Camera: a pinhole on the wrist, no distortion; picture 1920 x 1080 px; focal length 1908.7 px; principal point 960.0 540.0 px. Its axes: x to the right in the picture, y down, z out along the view. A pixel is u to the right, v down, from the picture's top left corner.
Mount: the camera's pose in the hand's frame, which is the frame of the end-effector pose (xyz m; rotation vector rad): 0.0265 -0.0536 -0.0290 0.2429 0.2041 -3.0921
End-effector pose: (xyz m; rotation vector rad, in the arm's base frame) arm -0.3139 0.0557 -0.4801 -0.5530 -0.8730 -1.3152
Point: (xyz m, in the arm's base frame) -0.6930 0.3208 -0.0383
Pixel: 124 1005
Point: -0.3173 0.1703 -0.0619
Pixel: outside the picture
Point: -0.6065 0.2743 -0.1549
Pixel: 250 930
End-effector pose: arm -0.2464 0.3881 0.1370 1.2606 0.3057 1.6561
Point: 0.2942 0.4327 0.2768
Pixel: 273 918
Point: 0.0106 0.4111 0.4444
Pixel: outside the picture
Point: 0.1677 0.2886 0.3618
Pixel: 494 178
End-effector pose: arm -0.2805 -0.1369 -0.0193 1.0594 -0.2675 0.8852
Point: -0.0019 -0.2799 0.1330
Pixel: outside the picture
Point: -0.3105 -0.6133 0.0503
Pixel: 1623 156
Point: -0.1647 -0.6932 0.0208
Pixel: 1364 655
